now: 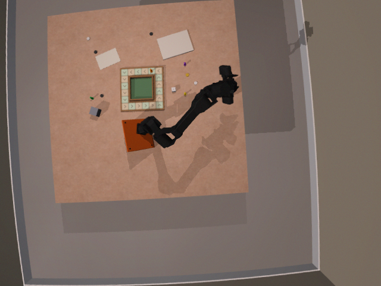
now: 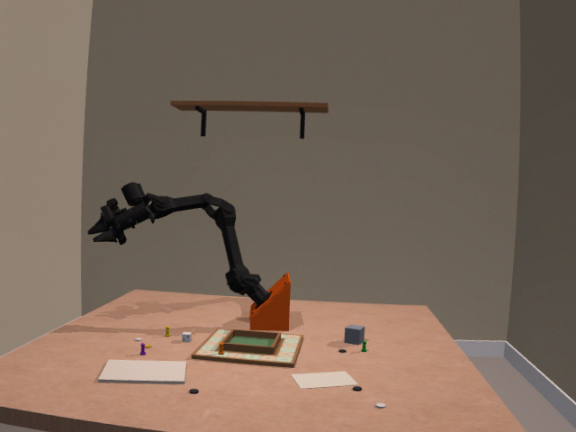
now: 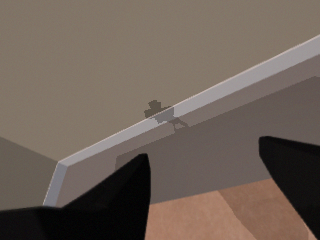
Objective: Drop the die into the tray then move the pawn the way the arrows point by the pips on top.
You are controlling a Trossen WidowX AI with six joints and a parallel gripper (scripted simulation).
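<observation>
Now: gripper tip 35 cm to the right of the grey die, 29 cm above it and 2 cm short of it. Also, from my gripper tip: purple pawn (29 cm below, 28 cm to the left, 19 cm ahead); then orange pawn (50 cm to the left, 27 cm below, 14 cm ahead); then yellow pawn (29 cm below, 28 cm to the left).
</observation>
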